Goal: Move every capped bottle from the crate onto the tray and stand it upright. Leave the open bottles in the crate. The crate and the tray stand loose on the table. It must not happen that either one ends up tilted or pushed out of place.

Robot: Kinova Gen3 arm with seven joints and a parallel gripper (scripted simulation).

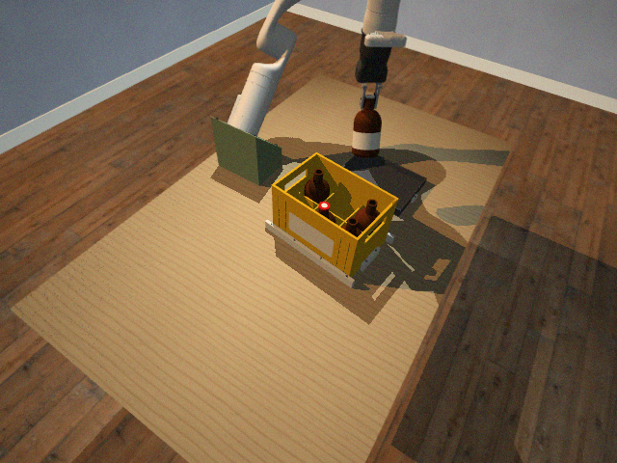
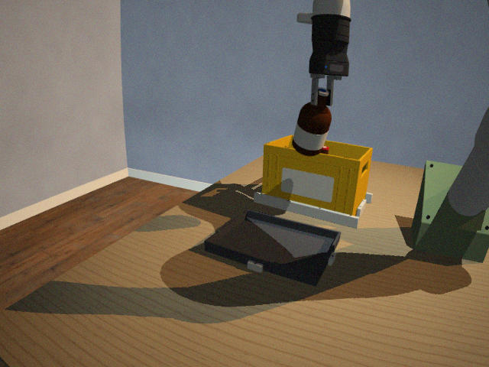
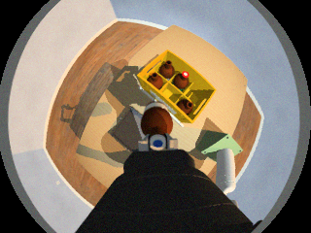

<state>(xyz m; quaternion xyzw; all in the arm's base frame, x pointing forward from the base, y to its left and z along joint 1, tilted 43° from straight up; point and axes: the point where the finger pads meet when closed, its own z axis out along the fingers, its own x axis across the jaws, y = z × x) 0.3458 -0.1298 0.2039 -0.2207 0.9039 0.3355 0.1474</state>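
My gripper is now 5 cm above the white-label bottle, 3 cm to the left of it and 2 cm short of it. Also, from my hand: yellow crate: 24 cm below, 20 cm to the right, 1 cm ahead; dark tray: 31 cm below, 8 cm to the left, 7 cm ahead.
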